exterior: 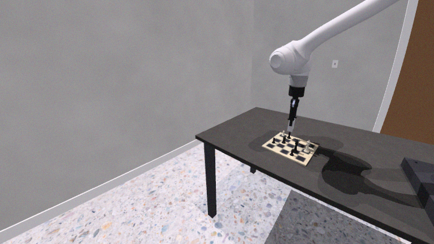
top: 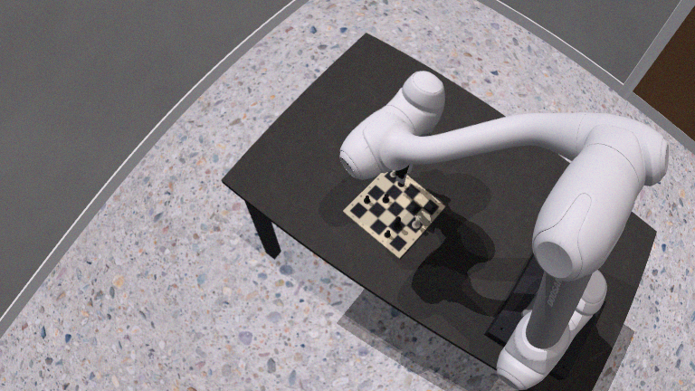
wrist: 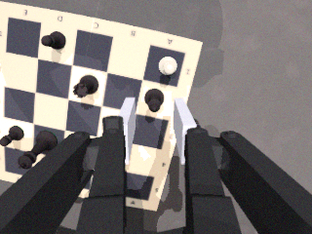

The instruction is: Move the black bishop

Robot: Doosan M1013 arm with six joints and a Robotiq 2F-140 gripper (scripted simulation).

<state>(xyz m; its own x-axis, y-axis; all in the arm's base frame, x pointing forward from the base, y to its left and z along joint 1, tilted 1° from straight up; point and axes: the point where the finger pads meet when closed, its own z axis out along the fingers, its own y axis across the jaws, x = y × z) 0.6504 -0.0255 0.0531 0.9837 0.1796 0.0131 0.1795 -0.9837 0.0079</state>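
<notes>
Now: the white pawn 7 cm below my hand, 4 cm ahead of it and 1 cm to the right of it. From my hand the other things lie so: chessboard (9 cm below, 7 cm to the left, 4 cm behind).
</notes>
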